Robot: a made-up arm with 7 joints. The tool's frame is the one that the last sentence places.
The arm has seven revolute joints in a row. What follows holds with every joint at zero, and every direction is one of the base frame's.
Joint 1 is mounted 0.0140 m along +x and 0.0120 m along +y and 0.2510 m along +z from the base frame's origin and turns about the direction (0.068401, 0.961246, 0.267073).
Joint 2 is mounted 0.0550 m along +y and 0.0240 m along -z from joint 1 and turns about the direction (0.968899, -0.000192, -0.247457).
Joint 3 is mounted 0.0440 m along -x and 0.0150 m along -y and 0.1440 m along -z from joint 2 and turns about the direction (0.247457, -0.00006, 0.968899).
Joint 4 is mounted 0.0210 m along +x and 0.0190 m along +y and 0.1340 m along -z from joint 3 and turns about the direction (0.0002, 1, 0.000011).
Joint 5 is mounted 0.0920 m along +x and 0.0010 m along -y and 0.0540 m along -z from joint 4 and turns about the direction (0.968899, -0.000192, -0.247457).
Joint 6 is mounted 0.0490 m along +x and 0.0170 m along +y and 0.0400 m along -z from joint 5 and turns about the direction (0.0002, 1, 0.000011).
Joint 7 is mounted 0.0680 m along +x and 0.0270 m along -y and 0.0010 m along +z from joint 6 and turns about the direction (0.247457, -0.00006, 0.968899).
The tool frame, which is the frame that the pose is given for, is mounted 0.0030 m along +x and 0.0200 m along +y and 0.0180 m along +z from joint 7; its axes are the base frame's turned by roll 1.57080, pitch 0.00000 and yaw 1.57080 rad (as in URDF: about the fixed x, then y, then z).
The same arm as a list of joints. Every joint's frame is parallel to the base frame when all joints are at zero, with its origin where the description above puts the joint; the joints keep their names.
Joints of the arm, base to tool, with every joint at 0 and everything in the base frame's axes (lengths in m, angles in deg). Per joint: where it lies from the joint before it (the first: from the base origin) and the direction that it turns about. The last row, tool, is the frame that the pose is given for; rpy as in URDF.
joint 1: axis 0.068403 0.961235 0.26711 origin 0.014 0.012 0.251
joint 2: axis 0.968889 -0.0002 -0.247497 origin 0 0.055 -0.024
joint 3: axis 0.247497 -0.0001 0.968889 origin -0.044 -0.015 -0.144
joint 4: axis 0.0002 1 0 origin 0.021 0.019 -0.134
joint 5: axis 0.968889 -0.0002 -0.247497 origin 0.092 -0.001 -0.054
joint 6: axis 0.0002 1 0 origin 0.049 0.017 -0.04
joint 7: axis 0.247497 -0.0001 0.968889 origin 0.068 -0.027 0.001
tool: origin 0.003 0.02 0.018 rpy 90 0 90

